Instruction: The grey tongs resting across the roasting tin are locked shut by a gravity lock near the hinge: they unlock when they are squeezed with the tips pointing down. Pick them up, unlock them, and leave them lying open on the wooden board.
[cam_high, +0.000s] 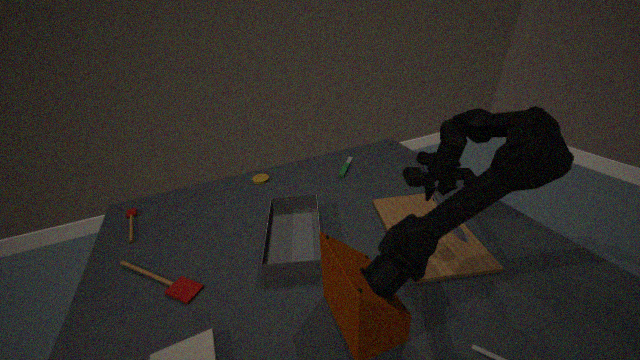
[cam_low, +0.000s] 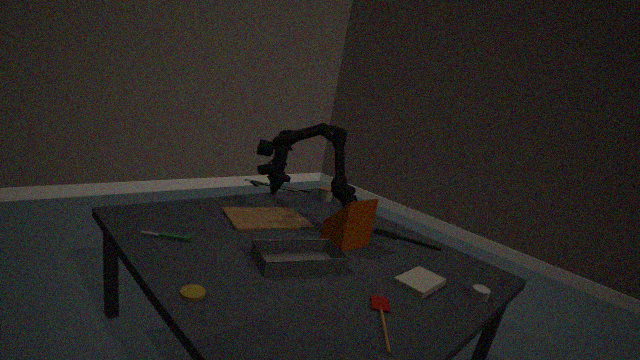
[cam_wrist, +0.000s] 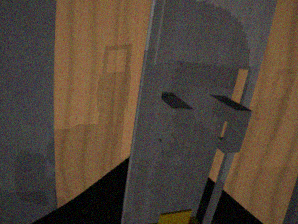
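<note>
My gripper tip is 1 cm to the left of the wooden board and 12 cm above it. From my gripper tip the other things lie so: white block: 21 cm behind, 68 cm to the left, 11 cm below; grey roasting tin: 12 cm ahead, 39 cm to the left, 10 cm below; yellow lock piece: 1 cm to the right, 4 cm above.
</note>
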